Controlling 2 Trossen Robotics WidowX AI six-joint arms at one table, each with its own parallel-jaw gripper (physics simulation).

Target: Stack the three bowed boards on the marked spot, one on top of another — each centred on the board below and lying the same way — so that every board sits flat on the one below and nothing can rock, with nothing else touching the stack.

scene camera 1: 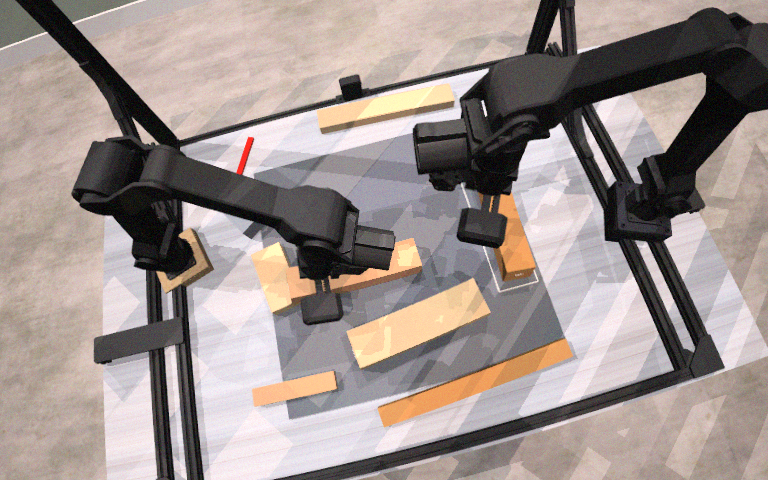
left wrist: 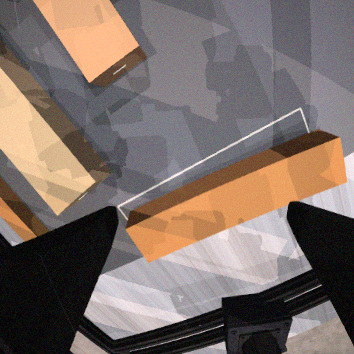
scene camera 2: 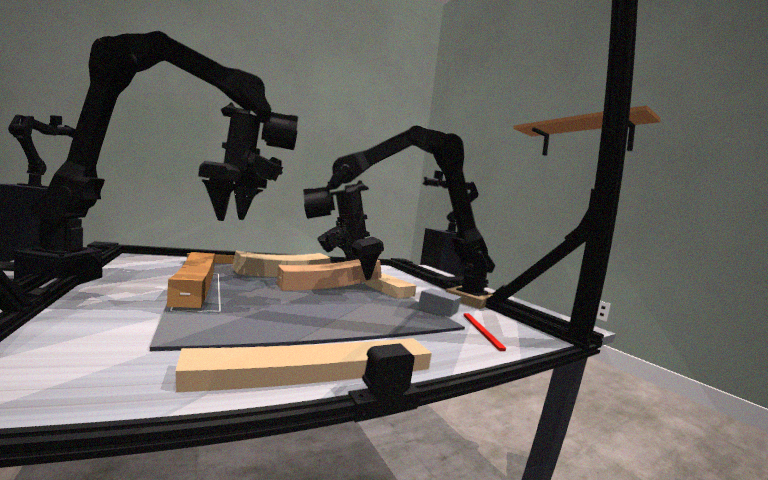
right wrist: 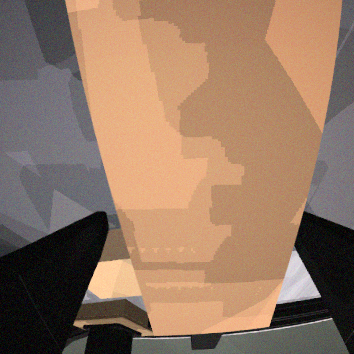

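Pixels of known places: left gripper, between the fingertips: (scene camera 1: pixel 482 205) (left wrist: pixel 202 212) (scene camera 2: pixel 231 220); right gripper, between the fingertips: (scene camera 1: pixel 312 282) (scene camera 2: pixel 360 274) (right wrist: pixel 198 219); left arm's base, origin of its link: (scene camera 1: pixel 643 207) (left wrist: pixel 257 341) (scene camera 2: pixel 60 249); right arm's base, origin of its link: (scene camera 1: pixel 177 259) (scene camera 2: pixel 472 291) (right wrist: pixel 112 329).
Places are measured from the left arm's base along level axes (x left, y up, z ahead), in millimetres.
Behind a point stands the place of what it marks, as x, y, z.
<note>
An orange bowed board (scene camera 1: pixel 518 243) @(96, -6, 227) (scene camera 2: pixel 195 277) @(-37, -5, 291) (left wrist: pixel 235 200) @(35, -8, 260) lies on the marked spot; the white outline (scene camera 1: pixel 518 286) @(162, -51, 214) (left wrist: pixel 210 157) @(52, -51, 297) shows beside it. A salmon bowed board (scene camera 1: pixel 404 257) @(146, -9, 424) (scene camera 2: pixel 317 277) @(138, -22, 483) (left wrist: pixel 92 37) @(145, -8, 428) (right wrist: pixel 150 125) @(176, 1, 535) lies at the mat's middle left in scene camera 1. A pale tan bowed board (scene camera 1: pixel 419 322) @(256, -9, 384) (scene camera 2: pixel 283 266) (left wrist: pixel 50 160) @(214, -6, 328) lies in front of it there. My right gripper (scene camera 2: pixel 368 271) @(210, -20, 583) (right wrist: pixel 198 219) @(210, -20, 583) is open, low over the salmon board, a finger on each side. The far finger is hidden in scene camera 2. My left gripper (scene camera 2: pixel 231 218) @(75, 87, 306) (left wrist: pixel 202 212) @(75, 87, 306) is open and empty, high above the table.
A short pale block (scene camera 1: pixel 271 277) @(211, -24, 664) (scene camera 2: pixel 396 287) @(147, -27, 663) lies at the salmon board's end. A pale board (scene camera 1: pixel 385 107) @(-194, -33, 512) (scene camera 2: pixel 283 362) @(-231, -33, 481), long orange strip (scene camera 1: pixel 475 384) @(343, -33, 279), short orange strip (scene camera 1: pixel 294 388) @(396, -36, 581), red stick (scene camera 1: pixel 245 155) @(-57, -52, 806) (scene camera 2: pixel 484 332) @(-38, -52, 803) and grey block (scene camera 2: pixel 438 303) @(54, -30, 737) lie around.
</note>
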